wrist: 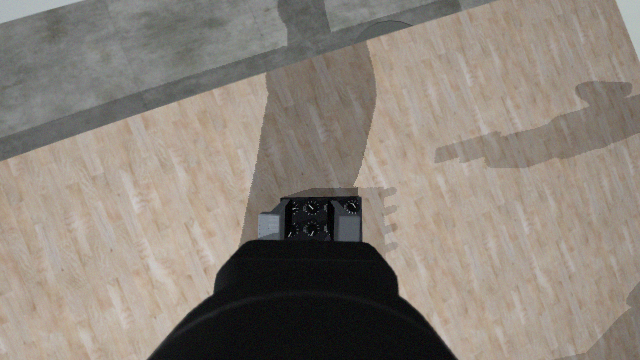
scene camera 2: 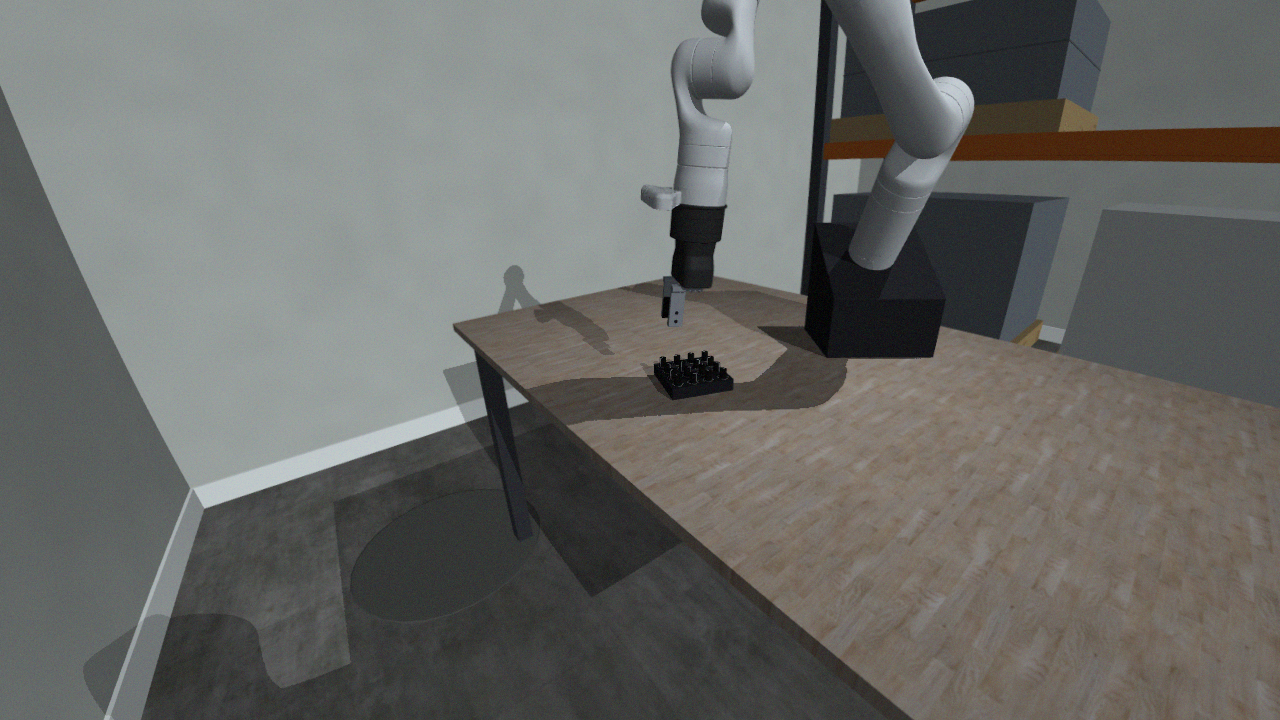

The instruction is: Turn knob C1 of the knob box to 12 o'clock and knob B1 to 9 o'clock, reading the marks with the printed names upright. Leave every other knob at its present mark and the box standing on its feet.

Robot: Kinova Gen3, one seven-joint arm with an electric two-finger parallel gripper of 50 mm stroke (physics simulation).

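Frame: origin at the arm's base, x ahead, y left, z up, level; metres.
Seen in the pictures: gripper, fingertip midpoint: (wrist: 309,213) (scene camera 2: 671,321); arm's base, origin of the base link: (scene camera 2: 871,253).
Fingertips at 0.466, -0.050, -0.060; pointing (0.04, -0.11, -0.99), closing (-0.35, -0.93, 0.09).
Note:
Pixels of each thing's top centre, then the offset from my fingertips to it, as dx, dy, dz. Level surfaces: height alone.
- black knob box, middle of its top: (wrist: 324,241) (scene camera 2: 691,362) -0.050, -0.011, -0.088
- top-row knob, middle of its top: (wrist: 311,207) -0.006, -0.009, -0.088
- corner knob, middle of its top: (wrist: 355,207) -0.025, -0.061, -0.088
- wooden table, its level: dz -0.126
The black knob box (scene camera 2: 702,388) (wrist: 320,218) stands upright on the table, with rows of black knobs on top. In the wrist view, a top-row knob (wrist: 311,207) and the knob below it (wrist: 312,229) show between the fingers, and a corner knob (wrist: 352,206) shows right of them. White ticks and pointer lines show. The printed names are too small to read, so I cannot tell which knobs are C1 and B1. The near rows are hidden by the gripper body. My gripper (scene camera 2: 671,320) (wrist: 309,213) is partly open and empty, above the box and clear of the knobs.
The wooden table (scene camera 2: 939,501) (wrist: 165,200) carries the box near its far left end, not far from the edge. A black block (scene camera 2: 881,326) under the arm's base stands right of the box. Arm shadows cross the table. A shelf rack (scene camera 2: 1163,145) with large boxes stands behind.

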